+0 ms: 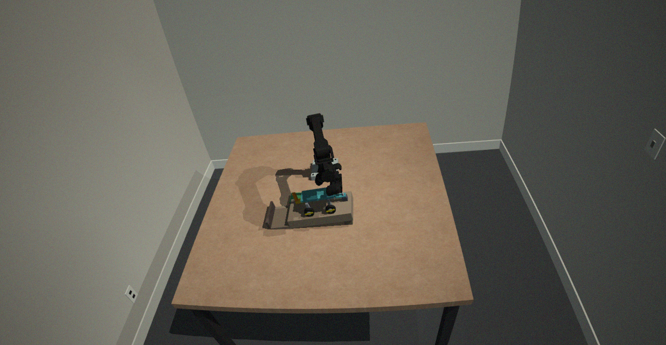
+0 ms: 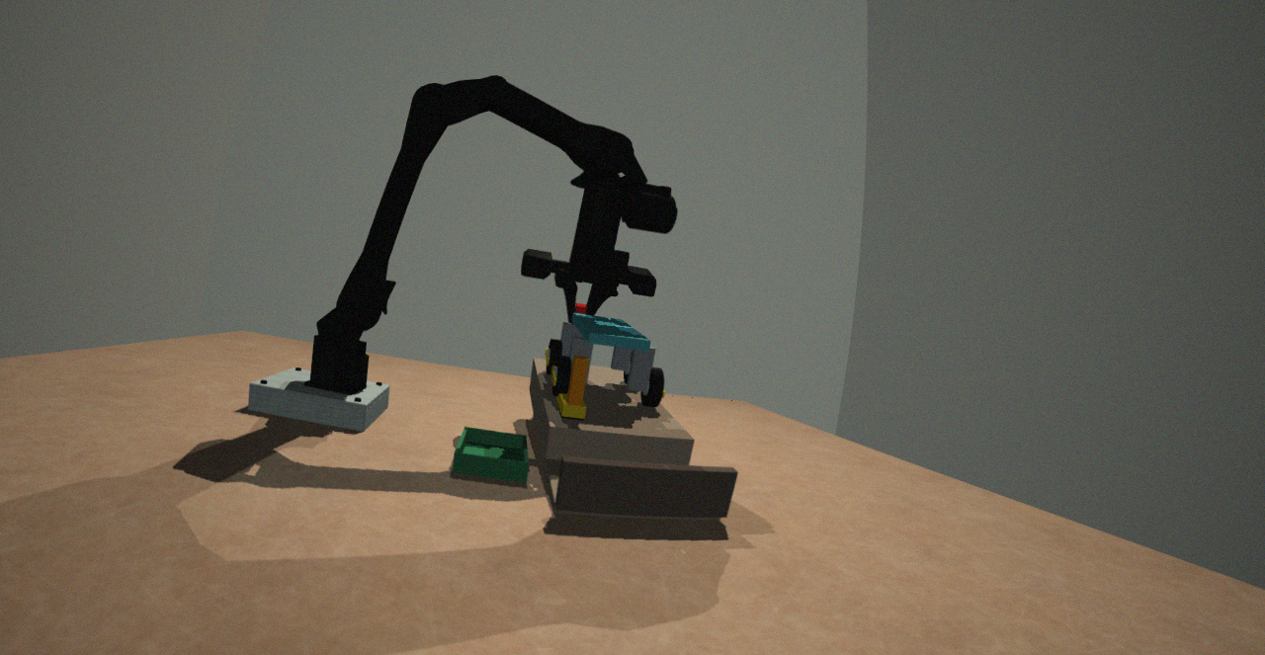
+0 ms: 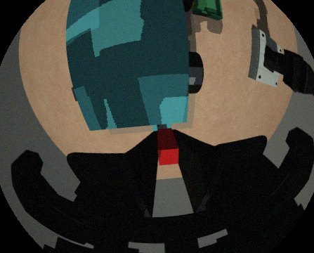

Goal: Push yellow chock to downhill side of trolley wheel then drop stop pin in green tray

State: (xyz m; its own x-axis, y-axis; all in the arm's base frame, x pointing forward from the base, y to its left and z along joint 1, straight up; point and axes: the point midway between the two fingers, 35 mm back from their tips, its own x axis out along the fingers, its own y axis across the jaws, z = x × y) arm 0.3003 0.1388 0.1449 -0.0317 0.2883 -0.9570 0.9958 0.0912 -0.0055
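Right now the green tray is 24 cm to the right of my gripper tip, 15 cm below it and 8 cm behind it. Also, from my gripper tip: teal trolley (10 cm to the right, 3 cm below, 3 cm ahead); red-headed stop pin (right at my gripper tip); brown ramp (11 cm to the right, 10 cm below, 3 cm ahead).
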